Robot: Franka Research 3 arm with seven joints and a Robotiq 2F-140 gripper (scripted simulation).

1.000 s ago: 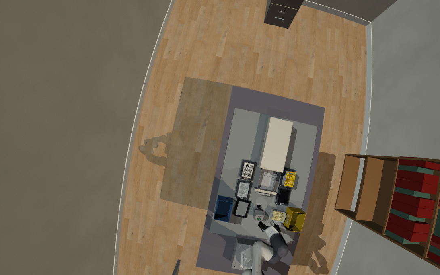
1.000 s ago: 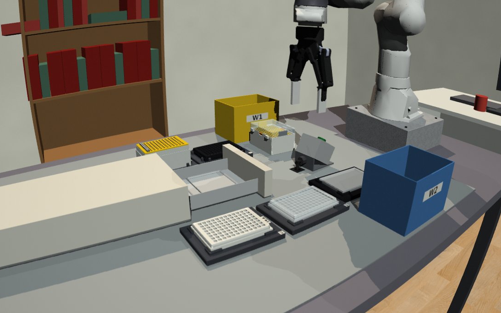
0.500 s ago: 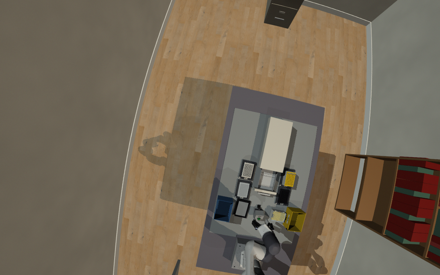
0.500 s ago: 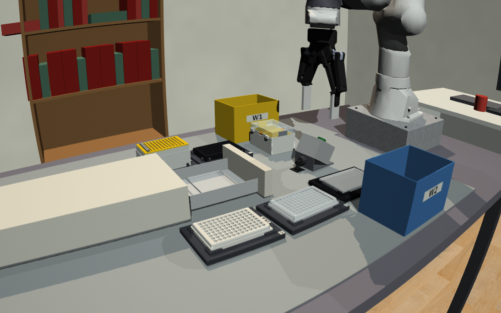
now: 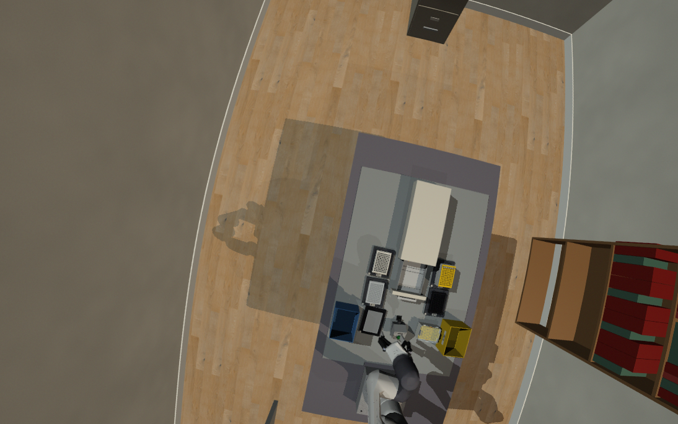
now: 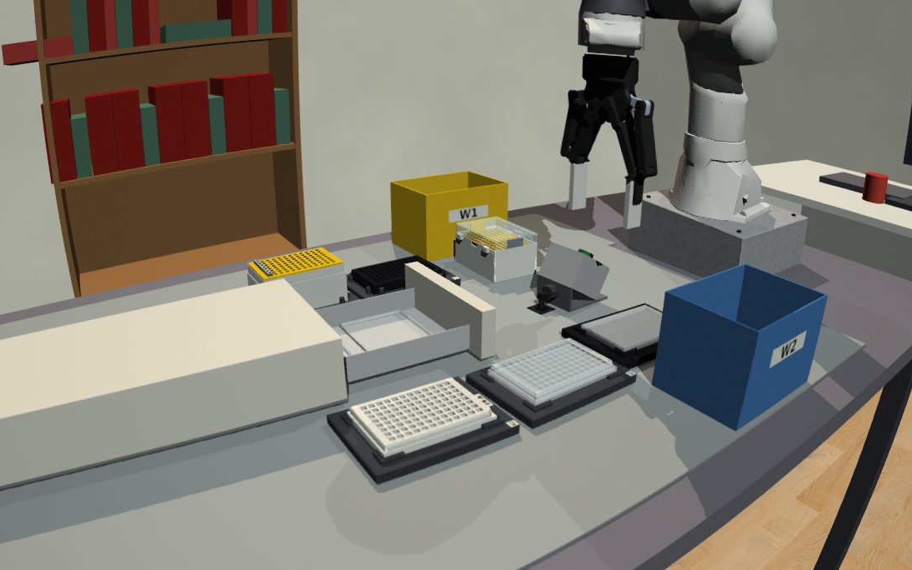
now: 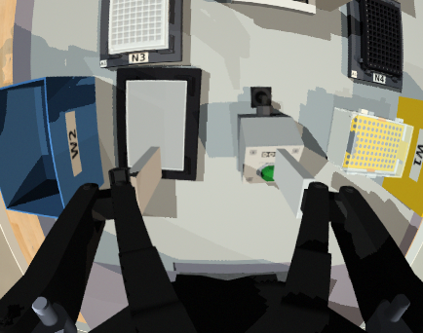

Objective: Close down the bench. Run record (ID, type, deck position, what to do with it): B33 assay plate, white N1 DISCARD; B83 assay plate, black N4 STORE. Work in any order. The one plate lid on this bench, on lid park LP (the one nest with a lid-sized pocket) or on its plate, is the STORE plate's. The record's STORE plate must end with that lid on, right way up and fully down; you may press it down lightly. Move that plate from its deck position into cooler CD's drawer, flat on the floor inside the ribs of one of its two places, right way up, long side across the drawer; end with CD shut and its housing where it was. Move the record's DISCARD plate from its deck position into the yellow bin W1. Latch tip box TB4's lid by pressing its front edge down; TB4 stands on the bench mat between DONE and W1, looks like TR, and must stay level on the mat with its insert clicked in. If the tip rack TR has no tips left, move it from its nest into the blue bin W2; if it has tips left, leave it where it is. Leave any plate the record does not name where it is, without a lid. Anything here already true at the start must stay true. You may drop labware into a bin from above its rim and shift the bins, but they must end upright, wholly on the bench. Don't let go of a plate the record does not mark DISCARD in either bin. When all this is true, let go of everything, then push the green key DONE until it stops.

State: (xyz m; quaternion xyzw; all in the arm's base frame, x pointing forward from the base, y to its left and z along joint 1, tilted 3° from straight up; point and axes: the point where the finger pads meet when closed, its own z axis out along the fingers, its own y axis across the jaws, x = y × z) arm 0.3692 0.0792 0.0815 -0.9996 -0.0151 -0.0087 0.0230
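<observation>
Now: the clear plate lid 10 mm ahead of my hand, 80 mm to the left of it and 150 mm below it. From my hand the other things lie so: TB4's clear lid 10 mm ahead, 240 mm to the right, 110 mm below; clear plate 180 mm ahead, 110 mm to the left, 150 mm below; black lid park 10 mm ahead, 90 mm to the left, 160 mm below.
</observation>
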